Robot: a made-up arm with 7 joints.
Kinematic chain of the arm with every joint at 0, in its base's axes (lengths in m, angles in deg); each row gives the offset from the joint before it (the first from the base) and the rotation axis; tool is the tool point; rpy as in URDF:
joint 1: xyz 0 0 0.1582 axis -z
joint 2: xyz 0 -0.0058 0.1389 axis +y
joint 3: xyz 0 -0.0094 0.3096 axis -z
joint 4: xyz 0 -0.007 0.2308 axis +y
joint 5: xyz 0 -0.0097 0.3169 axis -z
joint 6: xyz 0 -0.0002 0.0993 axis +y
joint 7: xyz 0 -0.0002 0.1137 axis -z
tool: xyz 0 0 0 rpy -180 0 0
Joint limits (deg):
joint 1: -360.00..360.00
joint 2: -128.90..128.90
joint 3: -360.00..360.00
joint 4: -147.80..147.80
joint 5: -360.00..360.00
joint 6: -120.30..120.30
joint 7: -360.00..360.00
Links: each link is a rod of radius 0.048 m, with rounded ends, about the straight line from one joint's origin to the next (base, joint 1, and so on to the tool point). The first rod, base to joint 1, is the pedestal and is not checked.
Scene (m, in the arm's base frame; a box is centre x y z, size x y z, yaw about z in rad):
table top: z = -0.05
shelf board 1: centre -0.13 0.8 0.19 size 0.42 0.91 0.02 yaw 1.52
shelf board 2: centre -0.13 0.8 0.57 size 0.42 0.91 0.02 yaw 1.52
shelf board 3: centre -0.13 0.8 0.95 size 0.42 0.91 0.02 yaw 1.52
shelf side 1: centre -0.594 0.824 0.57 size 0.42 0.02 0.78 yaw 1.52
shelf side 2: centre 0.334 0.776 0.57 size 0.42 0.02 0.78 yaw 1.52
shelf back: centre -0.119 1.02 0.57 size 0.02 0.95 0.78 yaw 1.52
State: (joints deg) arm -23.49 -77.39 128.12 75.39 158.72 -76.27 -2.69
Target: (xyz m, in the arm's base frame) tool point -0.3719 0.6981 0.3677
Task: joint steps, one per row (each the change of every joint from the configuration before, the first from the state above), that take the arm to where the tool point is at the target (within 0.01 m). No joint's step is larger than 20 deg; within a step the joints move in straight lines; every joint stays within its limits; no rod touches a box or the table.
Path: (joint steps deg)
1: 4.24 -2.62 -1.78 -18.32 -3.83 -4.40 0.00
2: 4.24 -2.61 -1.78 -18.33 -3.82 -4.41 0.00
3: 4.25 -2.62 -1.78 -18.32 -3.83 -4.40 0.00
4: 4.24 -2.62 -1.78 -18.33 -3.82 -4.40 0.00
5: 4.24 -2.62 -1.78 -18.32 -3.83 -4.40 0.00
6: 4.24 -2.61 -1.78 -18.33 -3.82 -4.41 0.00
7: 4.24 -2.62 -1.77 -18.32 -3.83 -4.40 0.00
8: 4.24 -2.62 -1.78 -18.32 -3.83 -4.40 0.00
9: 4.25 -2.61 -1.78 -18.33 -3.82 -4.41 0.00
10: 4.24 -2.62 -1.78 -18.32 -3.83 -4.40 0.00
11: 7.88 2.60 -1.17 13.40 3.29 0.00 0.00
12: 7.88 2.61 -1.18 13.40 3.28 0.00 0.00
13: 7.87 2.60 -1.17 13.40 3.29 0.00 0.00

